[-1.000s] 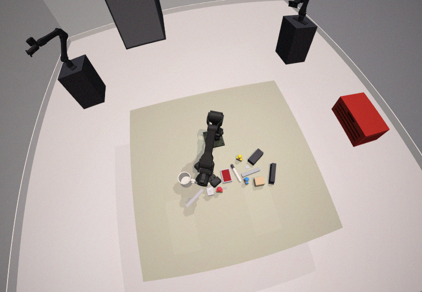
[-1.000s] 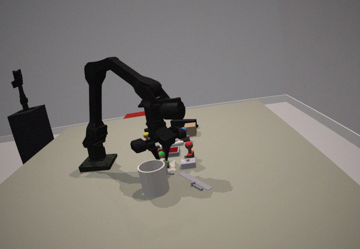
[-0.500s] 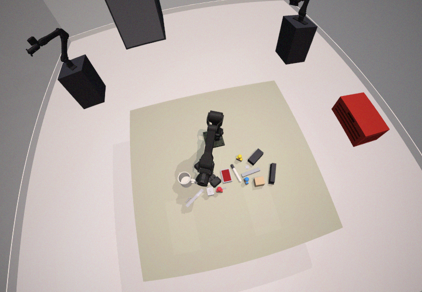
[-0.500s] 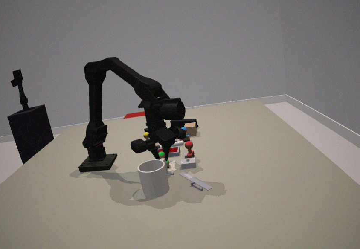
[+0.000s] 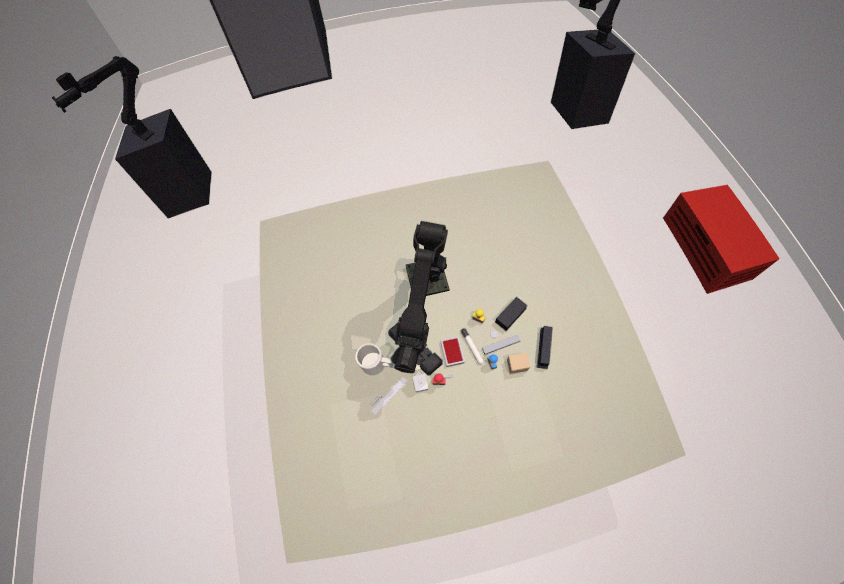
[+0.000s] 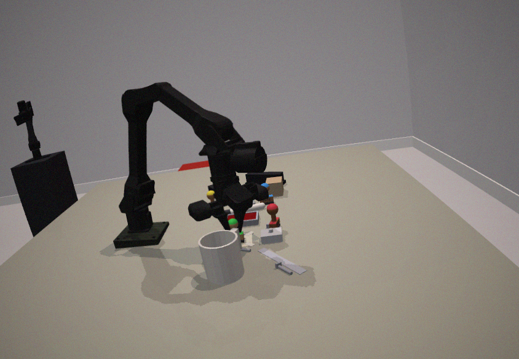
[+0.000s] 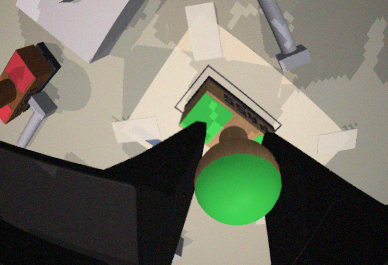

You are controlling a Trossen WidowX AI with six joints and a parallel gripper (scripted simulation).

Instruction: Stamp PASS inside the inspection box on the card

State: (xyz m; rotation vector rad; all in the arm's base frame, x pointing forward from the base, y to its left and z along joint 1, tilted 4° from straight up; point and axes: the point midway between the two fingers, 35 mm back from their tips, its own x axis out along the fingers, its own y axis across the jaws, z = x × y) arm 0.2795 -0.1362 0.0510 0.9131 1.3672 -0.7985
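Now: gripper tip right at the green-knobbed PASS stamp. The rest, counted from my gripper tip: ink pad (12 cm to the left, 2 cm below, 1 cm ahead); red stamp (10 cm ahead, 5 cm to the left); cream card (3 cm below, 1 cm to the left, 1 cm behind).
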